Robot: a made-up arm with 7 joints.
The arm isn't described. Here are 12 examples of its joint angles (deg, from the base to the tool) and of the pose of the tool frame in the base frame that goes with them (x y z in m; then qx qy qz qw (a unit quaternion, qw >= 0)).
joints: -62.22 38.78 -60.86 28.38 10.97 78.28 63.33
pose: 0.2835 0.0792 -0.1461 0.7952 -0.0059 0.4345 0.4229
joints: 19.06 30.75 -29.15 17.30 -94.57 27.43 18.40
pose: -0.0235 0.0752 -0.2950 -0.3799 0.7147 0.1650 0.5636
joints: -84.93 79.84 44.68 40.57 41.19 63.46 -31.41
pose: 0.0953 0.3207 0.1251 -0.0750 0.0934 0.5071 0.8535
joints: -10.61 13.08 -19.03 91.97 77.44 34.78 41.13
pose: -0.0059 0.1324 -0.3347 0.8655 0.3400 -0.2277 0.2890
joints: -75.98 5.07 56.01 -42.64 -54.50 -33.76 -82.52
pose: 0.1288 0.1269 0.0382 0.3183 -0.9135 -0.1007 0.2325
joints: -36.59 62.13 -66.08 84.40 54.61 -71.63 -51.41
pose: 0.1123 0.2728 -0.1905 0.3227 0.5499 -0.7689 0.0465
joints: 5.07 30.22 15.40 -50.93 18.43 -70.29 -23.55
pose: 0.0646 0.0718 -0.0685 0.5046 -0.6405 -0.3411 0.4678
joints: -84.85 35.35 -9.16 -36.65 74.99 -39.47 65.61
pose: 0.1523 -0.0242 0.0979 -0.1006 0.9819 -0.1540 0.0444
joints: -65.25 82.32 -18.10 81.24 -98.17 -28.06 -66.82
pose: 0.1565 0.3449 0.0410 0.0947 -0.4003 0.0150 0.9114
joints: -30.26 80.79 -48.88 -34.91 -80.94 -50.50 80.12
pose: 0.1623 0.0911 -0.0657 -0.2816 0.0271 0.3136 0.9065
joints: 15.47 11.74 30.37 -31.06 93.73 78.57 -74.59
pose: 0.0252 0.1706 -0.1280 0.1947 0.6541 0.3558 0.6385
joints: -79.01 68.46 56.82 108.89 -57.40 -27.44 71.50
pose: 0.2110 0.3019 -0.0441 -0.6212 0.1003 0.7602 0.1619
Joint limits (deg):
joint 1: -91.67..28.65
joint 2: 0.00..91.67
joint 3: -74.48..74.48
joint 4: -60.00..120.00
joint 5: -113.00..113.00
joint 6: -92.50..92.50
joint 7: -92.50..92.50
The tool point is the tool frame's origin. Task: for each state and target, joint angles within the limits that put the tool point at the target. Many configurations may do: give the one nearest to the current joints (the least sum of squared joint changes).
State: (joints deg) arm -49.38 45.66 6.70 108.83 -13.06 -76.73 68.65
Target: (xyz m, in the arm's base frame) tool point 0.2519 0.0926 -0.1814
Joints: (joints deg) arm -66.46 19.47 7.00 119.83 -9.78 -92.50 68.65
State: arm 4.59 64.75 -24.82 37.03 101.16 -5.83 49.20
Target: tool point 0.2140 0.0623 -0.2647
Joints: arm -31.97 24.80 -30.90 42.88 101.42 -6.09 49.20
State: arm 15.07 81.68 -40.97 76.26 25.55 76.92 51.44
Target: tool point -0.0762 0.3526 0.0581
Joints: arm 28.65 86.09 -17.80 105.59 15.33 34.36 51.44
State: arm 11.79 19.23 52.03 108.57 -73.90 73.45 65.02
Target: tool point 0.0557 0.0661 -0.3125
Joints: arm -20.49 15.79 56.36 103.34 -76.61 75.52 65.02
